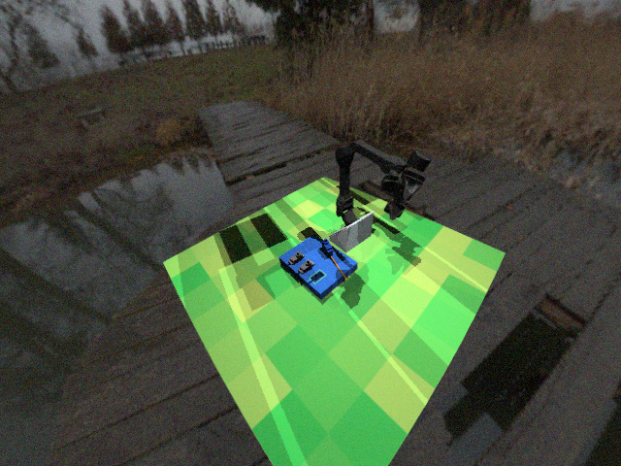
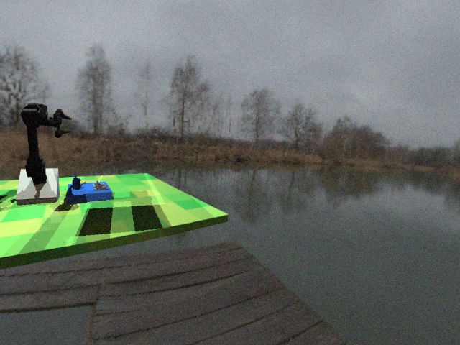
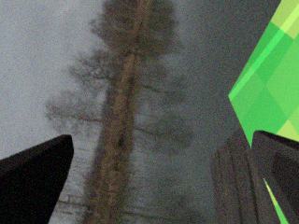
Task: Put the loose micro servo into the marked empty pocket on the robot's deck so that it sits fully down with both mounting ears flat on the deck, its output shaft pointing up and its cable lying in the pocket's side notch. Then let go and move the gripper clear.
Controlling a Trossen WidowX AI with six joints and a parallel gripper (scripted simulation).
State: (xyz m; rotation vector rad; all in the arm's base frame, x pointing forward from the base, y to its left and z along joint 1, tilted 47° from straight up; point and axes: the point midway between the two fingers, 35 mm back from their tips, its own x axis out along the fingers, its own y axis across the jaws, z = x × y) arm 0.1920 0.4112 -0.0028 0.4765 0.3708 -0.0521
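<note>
Right now the blue robot deck is 30 mm ahead of my gripper tip, 300 mm to the right of it and 410 mm below it.
</note>
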